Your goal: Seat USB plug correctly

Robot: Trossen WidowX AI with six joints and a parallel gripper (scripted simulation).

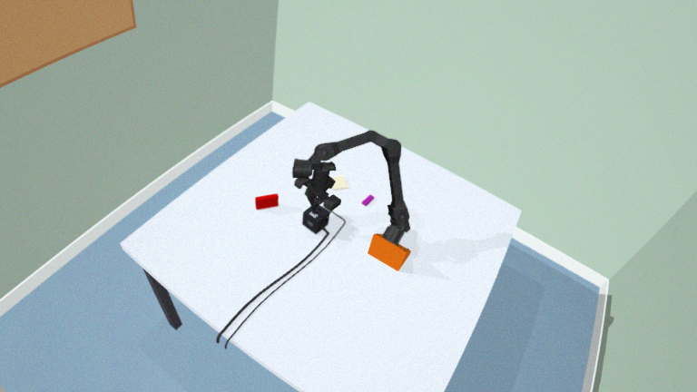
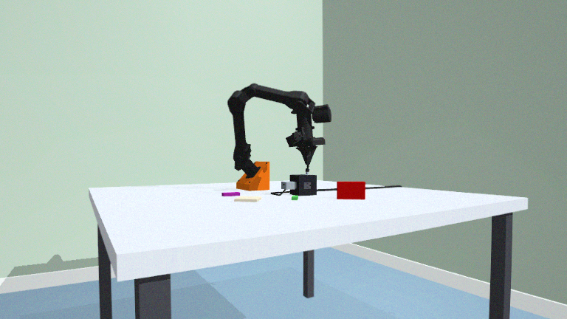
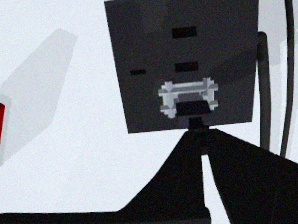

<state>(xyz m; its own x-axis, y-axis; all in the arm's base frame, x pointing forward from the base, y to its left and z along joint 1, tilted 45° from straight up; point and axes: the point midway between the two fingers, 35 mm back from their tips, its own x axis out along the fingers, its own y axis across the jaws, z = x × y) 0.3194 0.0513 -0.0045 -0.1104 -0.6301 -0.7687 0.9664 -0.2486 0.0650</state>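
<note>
My gripper tip is 2 cm above the black USB plug. The rest, counted from my gripper tip: tile (2 cm ahead, 29 cm to the right, 11 cm below); then green piece (9 cm ahead, 15 cm to the right, 11 cm below); then red block (21 cm ahead, 9 cm below).
</note>
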